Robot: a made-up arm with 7 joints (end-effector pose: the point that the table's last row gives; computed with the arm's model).
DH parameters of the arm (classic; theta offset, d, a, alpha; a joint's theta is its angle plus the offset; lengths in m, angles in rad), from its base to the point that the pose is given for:
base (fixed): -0.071 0 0 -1.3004
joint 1: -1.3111 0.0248 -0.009 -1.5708
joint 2: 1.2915 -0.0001 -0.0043 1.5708
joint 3: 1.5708 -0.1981 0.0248 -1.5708
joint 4: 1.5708 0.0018 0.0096 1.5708
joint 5: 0 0.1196 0 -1.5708
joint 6: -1.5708 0 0.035 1.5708
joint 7: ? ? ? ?
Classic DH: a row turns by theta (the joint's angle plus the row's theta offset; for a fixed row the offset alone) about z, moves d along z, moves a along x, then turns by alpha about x.
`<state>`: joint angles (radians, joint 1 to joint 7).
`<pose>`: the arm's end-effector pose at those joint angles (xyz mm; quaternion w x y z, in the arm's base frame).
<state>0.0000 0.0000 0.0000 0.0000 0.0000 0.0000 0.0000</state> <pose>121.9 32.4 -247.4 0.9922 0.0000 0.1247 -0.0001</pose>
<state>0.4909 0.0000 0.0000 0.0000 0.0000 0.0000 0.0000</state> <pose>-8.9 48.9 -273.2 0.9333 0.0084 0.3527 0.0664</pose>
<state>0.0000 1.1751 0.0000 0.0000 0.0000 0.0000 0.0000</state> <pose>154.9 220.3 -118.2 0.8258 0.5500 0.1037 -0.0692</pose>
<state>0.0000 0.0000 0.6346 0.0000 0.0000 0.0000 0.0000</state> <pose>87.0 138.4 -238.5 0.9427 0.0389 0.1185 0.3095</pose>
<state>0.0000 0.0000 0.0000 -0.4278 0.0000 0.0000 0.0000</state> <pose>128.3 32.4 -181.9 0.9961 0.0000 -0.0888 -0.0001</pose>
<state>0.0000 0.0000 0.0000 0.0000 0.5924 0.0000 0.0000</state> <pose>121.9 32.4 -247.4 0.9490 0.2896 0.1192 -0.0365</pose>
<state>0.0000 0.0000 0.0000 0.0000 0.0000 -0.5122 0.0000</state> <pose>121.8 32.4 -229.6 0.9914 0.0000 -0.1307 -0.0001</pose>
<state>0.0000 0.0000 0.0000 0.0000 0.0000 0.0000 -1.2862</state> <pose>121.9 32.4 -247.4 0.7940 -0.0748 0.0998 -0.5951</pose>
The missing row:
joint 7: 0 0 0 0
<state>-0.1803 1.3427 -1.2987 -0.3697 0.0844 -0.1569 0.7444</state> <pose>38.6 129.5 -194.0 0.8435 0.4071 0.0485 -0.3469</pose>
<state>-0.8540 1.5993 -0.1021 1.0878 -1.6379 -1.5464 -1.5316</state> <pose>113.4 315.2 86.1 0.6135 0.6582 -0.4333 -0.0514</pose>
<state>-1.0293 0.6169 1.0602 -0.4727 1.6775 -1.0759 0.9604</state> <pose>158.9 174.0 42.8 0.0361 0.6457 -0.6408 0.4138</pose>
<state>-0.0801 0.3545 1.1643 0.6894 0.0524 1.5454 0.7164</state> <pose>-8.8 215.1 -263.8 0.2114 -0.0766 0.8272 0.5150</pose>
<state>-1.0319 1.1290 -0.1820 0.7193 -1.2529 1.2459 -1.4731</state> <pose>257.6 221.1 -38.0 0.6714 -0.4357 0.2230 -0.5565</pose>
